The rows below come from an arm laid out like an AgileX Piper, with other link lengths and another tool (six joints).
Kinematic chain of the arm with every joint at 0, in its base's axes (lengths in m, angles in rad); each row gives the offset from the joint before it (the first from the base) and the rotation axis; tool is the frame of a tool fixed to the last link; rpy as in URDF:
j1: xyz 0 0 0.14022 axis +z
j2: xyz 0 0 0 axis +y
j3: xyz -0.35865 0 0.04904 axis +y
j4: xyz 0.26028 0 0.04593 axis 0.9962 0 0.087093
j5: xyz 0 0 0 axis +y
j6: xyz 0.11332 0 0.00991 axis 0.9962 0 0.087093
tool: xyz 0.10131 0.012 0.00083 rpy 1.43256 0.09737 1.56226
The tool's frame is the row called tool.
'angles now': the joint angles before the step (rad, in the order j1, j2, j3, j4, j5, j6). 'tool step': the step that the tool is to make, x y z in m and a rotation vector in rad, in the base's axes. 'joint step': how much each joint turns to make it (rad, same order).
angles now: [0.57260, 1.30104, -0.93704, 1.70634, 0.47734, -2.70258]
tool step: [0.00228, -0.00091, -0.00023, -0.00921, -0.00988, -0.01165]
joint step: [0.00405, 0.00013, -0.00172, -0.00002, -0.01828, -0.00931]
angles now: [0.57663, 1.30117, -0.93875, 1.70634, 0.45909, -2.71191]
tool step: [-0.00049, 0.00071, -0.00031, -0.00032, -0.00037, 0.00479]
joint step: [-0.00001, 0.00137, 0.00001, 0.00003, 0.00465, -0.00199]
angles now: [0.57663, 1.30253, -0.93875, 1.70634, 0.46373, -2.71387]
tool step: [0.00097, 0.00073, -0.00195, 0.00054, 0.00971, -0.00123]
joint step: [-0.00001, 0.00493, -0.00002, -0.00006, 0.00001, 0.00662]
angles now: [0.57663, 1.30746, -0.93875, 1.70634, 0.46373, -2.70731]
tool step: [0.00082, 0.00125, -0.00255, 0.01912, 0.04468, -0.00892]
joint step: [0.00002, 0.00657, 0.00001, 0.00001, -0.00002, 0.04614]
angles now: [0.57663, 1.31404, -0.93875, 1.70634, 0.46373, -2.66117]
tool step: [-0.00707, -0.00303, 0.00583, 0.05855, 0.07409, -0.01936]
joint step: [0.00001, -0.02387, 0.00877, -0.00003, -0.00001, 0.10216]
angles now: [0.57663, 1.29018, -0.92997, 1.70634, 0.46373, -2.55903]
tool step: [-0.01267, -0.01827, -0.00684, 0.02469, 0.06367, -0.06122]
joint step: [0.00003, -0.06757, 0.06835, 0.00002, -0.04892, 0.07720]
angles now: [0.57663, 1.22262, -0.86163, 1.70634, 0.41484, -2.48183]
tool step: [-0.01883, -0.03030, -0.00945, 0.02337, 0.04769, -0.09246]
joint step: [-0.00004, -0.11113, 0.10074, 0.00005, -0.08143, 0.07350]
